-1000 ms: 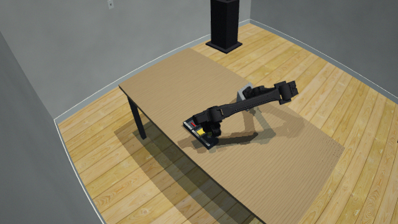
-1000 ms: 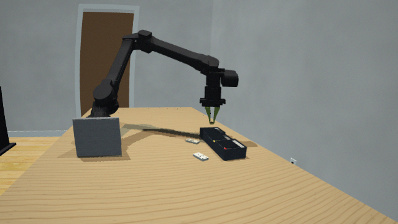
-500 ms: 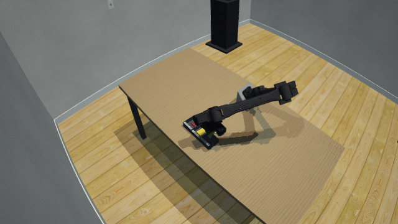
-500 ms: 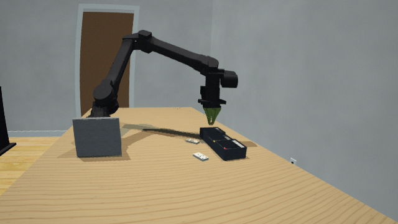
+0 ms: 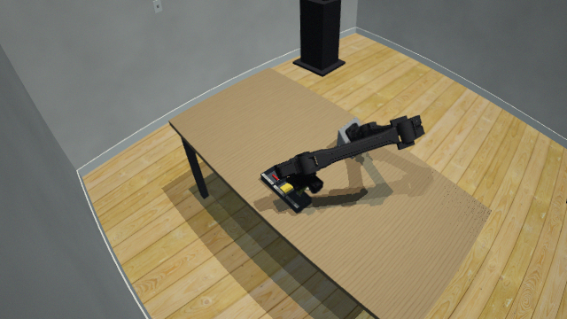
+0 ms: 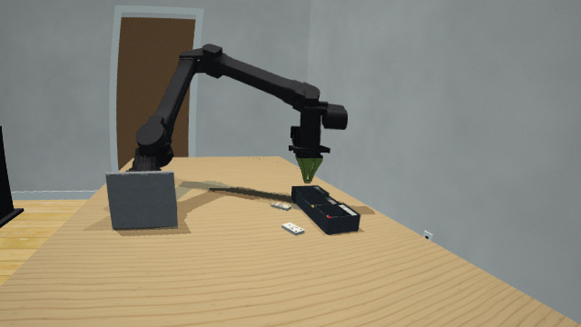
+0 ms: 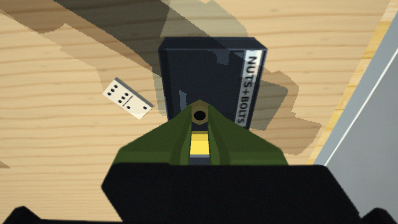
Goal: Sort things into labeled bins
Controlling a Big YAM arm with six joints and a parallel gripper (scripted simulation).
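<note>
My hand is 8 cm to the left of the long black bin and 5 cm above it. The rest, counted from my hand: yellow block (9 cm to the right, 6 cm below, 1 cm behind); then small nut (1 cm below); then red battery (17 cm to the right, 6 cm below, 2 cm behind).
</note>
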